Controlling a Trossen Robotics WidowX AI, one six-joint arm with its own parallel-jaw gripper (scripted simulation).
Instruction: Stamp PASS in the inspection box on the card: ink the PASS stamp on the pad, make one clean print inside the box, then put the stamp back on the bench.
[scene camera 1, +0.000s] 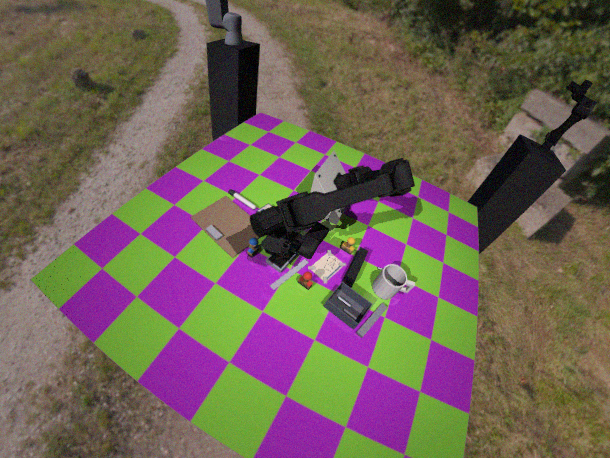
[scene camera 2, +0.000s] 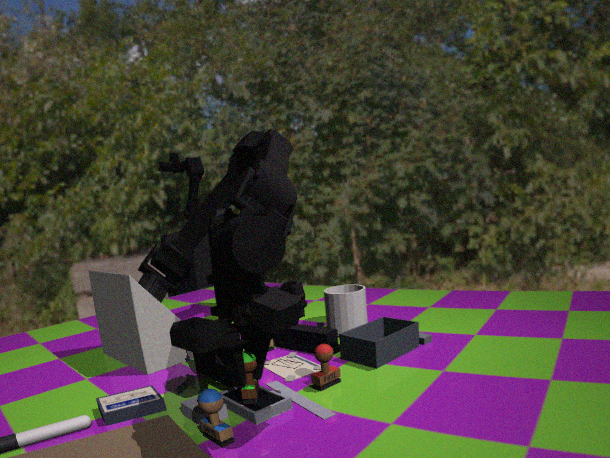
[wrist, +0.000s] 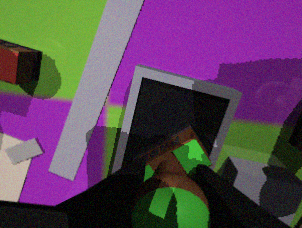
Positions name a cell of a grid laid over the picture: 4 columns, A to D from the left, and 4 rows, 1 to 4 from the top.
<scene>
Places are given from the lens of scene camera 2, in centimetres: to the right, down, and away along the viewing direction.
my gripper (scene camera 2: B4): -7, 20, 52
red-knobbed stamp (scene camera 2: C4): 3, 20, 57
dark tray (scene camera 2: C4): 10, 17, 62
white mug (scene camera 2: C3): 8, 14, 79
black bar (scene camera 2: B3): 0, 19, 73
The marked spots on the red-knobbed stamp and the white mug are 23 cm apart.
</scene>
